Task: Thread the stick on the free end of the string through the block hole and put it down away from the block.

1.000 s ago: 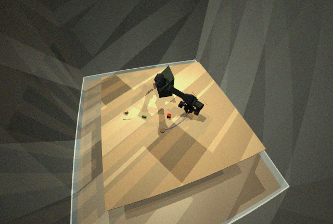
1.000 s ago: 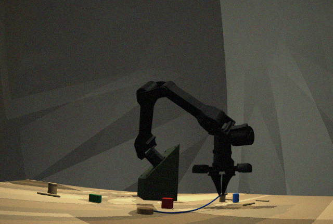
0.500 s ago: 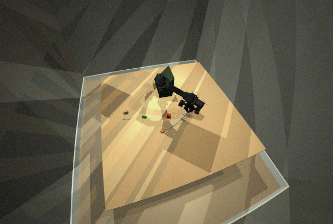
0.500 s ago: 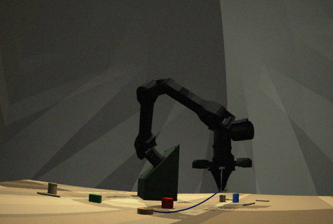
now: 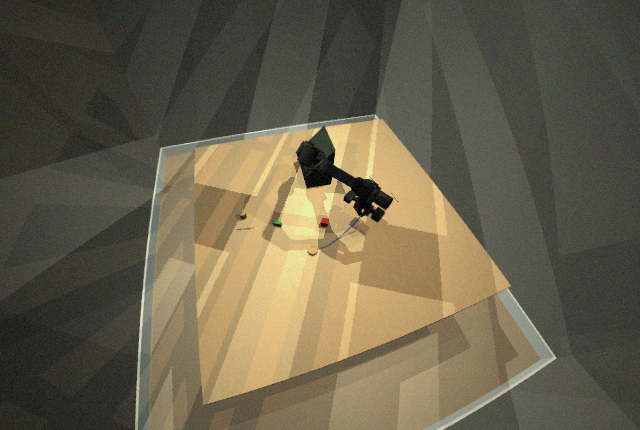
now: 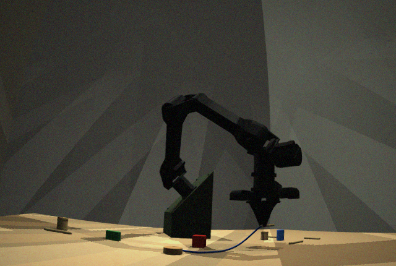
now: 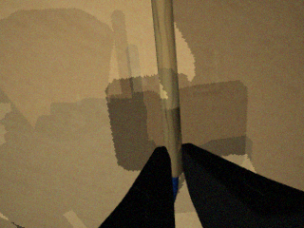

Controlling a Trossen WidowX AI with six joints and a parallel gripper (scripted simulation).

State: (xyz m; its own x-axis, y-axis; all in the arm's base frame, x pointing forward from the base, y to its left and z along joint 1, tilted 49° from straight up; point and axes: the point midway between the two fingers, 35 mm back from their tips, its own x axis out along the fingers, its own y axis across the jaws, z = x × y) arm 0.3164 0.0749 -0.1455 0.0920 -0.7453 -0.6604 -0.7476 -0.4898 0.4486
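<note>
Now: the red block 1 cm behind my gripper tip, 17 cm to the right of it and 4 cm below it. Round my gripper tip: thin stick 1 cm behind, 1 cm to the left; then blue block 16 cm behind, 13 cm to the left, 4 cm below; then small wooden cylinder 21 cm behind, 9 cm to the left, 4 cm below.
</note>
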